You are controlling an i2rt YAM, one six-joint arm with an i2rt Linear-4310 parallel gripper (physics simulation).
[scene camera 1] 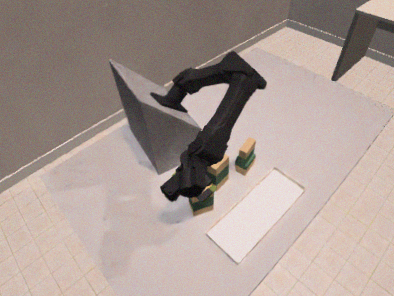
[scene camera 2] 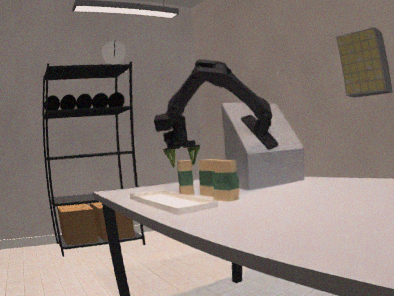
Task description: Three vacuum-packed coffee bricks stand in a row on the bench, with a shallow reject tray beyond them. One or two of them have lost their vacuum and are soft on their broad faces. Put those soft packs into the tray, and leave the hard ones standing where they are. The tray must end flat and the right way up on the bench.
Labels:
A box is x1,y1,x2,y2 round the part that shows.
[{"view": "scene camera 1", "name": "shallow white tray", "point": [245,224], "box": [205,166,306,265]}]

